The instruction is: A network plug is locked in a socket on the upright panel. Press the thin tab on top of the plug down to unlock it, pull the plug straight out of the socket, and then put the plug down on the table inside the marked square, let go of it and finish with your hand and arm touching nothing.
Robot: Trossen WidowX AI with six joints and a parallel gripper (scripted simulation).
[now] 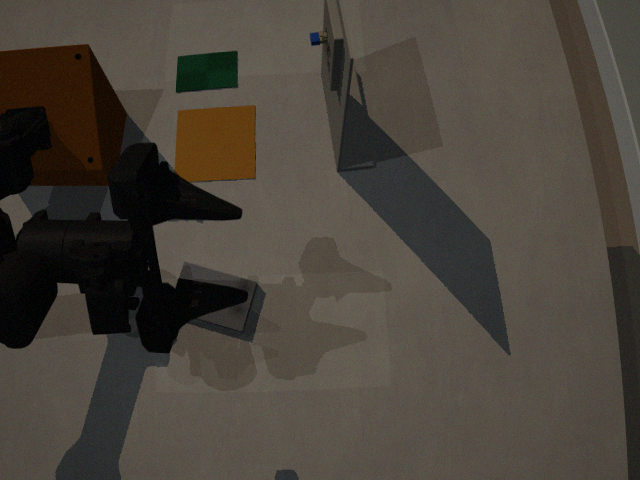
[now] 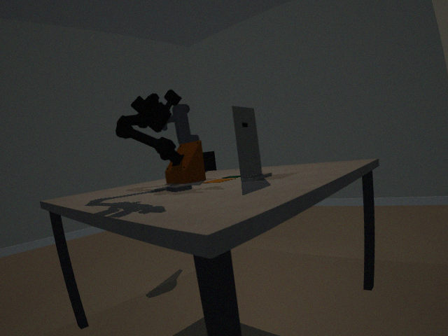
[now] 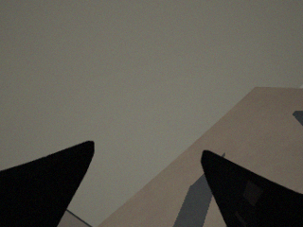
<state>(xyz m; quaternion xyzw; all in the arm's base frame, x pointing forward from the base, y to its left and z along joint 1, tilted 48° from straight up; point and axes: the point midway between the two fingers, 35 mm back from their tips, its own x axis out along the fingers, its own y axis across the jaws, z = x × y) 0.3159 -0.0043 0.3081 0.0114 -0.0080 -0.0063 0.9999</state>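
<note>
The network plug is 70 mm ahead of my gripper tip, 290 mm to the left of it and 100 mm below it. Also, from my gripper tip: grey flat block 80 mm behind, 20 mm to the left, 320 mm below; orange square 90 mm behind, 250 mm to the left, 320 mm below; upright panel 90 mm ahead, 290 mm to the left, 180 mm below.
</note>
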